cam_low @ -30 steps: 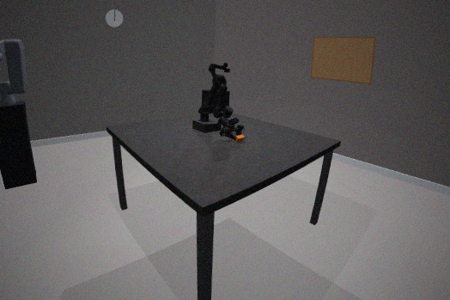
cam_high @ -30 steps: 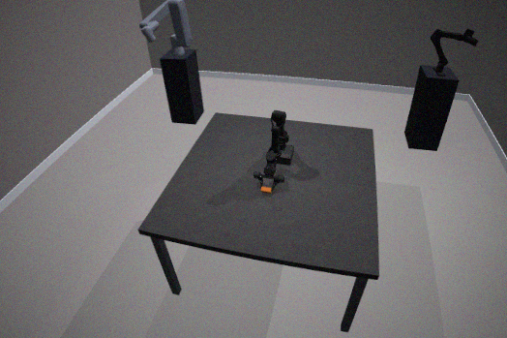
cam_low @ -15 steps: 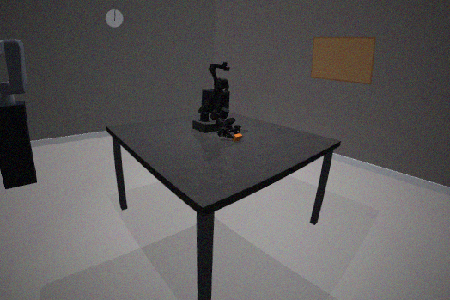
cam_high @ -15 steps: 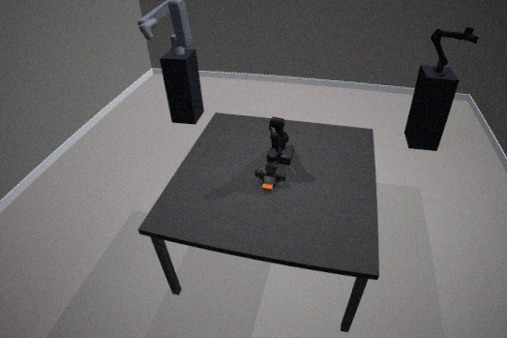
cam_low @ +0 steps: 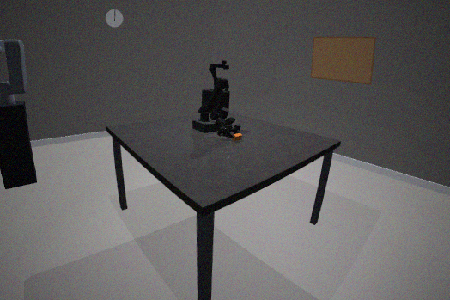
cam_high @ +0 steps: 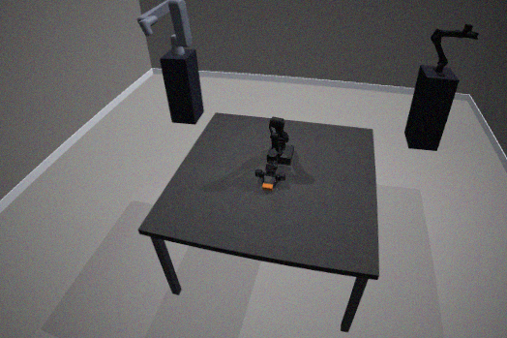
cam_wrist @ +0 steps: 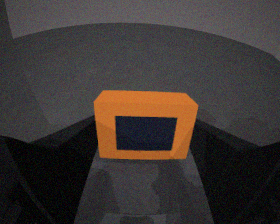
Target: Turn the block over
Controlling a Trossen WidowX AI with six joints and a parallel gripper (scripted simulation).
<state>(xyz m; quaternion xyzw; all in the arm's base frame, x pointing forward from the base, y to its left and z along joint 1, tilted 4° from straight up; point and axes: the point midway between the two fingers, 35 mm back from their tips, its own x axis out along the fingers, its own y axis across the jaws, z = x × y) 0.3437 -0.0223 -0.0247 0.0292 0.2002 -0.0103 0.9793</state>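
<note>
My gripper tip is 10 mm past the orange block.
</note>
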